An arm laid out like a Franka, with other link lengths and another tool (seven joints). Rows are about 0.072 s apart.
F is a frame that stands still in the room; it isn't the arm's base.
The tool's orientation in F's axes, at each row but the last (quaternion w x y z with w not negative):
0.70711, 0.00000, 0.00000, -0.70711
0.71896, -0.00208, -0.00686, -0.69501
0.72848, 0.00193, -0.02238, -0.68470
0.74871, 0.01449, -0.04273, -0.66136
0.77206, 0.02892, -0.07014, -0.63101
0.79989, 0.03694, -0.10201, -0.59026
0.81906, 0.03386, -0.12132, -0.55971
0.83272, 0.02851, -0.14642, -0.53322
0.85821, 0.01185, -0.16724, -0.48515
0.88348, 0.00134, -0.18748, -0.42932
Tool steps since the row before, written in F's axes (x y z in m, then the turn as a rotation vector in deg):
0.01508, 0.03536, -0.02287, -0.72, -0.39, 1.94
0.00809, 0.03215, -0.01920, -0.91, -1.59, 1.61
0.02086, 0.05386, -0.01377, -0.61, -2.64, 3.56
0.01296, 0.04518, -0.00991, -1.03, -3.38, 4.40
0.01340, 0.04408, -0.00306, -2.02, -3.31, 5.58
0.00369, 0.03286, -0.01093, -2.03, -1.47, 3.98
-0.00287, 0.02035, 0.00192, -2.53, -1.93, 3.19
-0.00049, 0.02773, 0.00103, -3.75, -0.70, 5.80
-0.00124, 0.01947, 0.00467, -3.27, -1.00, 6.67
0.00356, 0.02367, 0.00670, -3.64, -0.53, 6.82
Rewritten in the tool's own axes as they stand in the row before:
-0.03536, 0.01508, -0.02287, 0.39, -0.72, 1.94
-0.03210, 0.00905, -0.01885, 1.58, -0.95, 1.60
-0.05287, 0.02371, -0.01299, 2.70, -0.65, 3.50
-0.04367, 0.01768, -0.00937, 3.42, -1.10, 4.35
-0.04075, 0.02150, -0.00303, 3.25, -1.89, 5.66
-0.03154, 0.01137, -0.00942, 1.30, -1.63, 4.22
-0.01950, 0.00531, 0.00417, 1.43, -2.41, 3.53
-0.02483, 0.01169, 0.00413, 0.41, -2.42, 6.49
-0.01559, 0.01012, 0.00754, 1.13, -2.02, 7.13
-0.01376, 0.01874, 0.00880, 0.61, -1.98, 7.47

